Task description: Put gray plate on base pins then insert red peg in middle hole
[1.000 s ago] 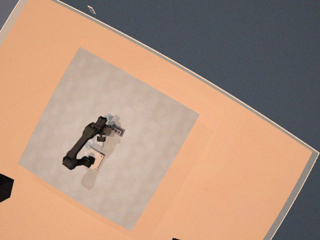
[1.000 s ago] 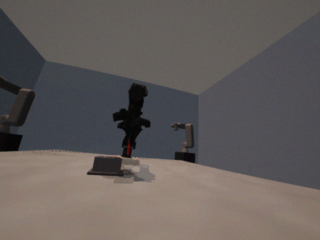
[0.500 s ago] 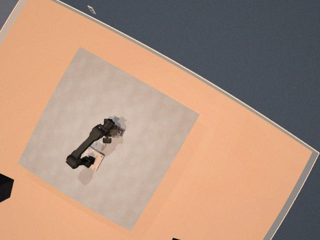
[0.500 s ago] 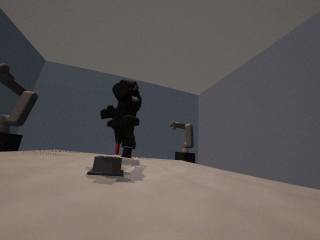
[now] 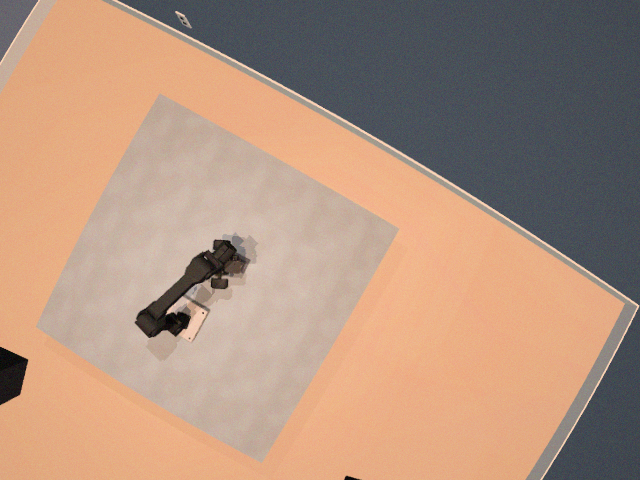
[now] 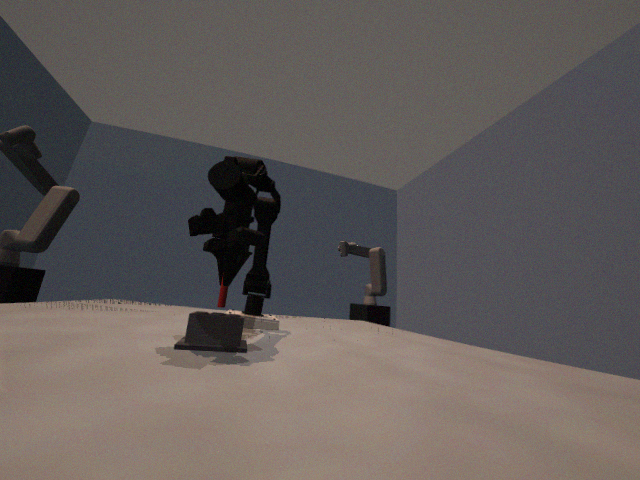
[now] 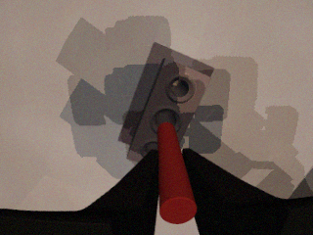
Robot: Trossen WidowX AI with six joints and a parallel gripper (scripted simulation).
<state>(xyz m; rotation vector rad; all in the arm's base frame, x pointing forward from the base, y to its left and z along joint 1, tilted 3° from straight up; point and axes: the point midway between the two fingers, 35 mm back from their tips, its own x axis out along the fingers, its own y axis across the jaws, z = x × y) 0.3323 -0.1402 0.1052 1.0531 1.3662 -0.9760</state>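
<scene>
My gripper tip is right at the red peg. From my gripper tip the other things lie so: flat base 10 cm below; gray plate 7 cm below.
</scene>
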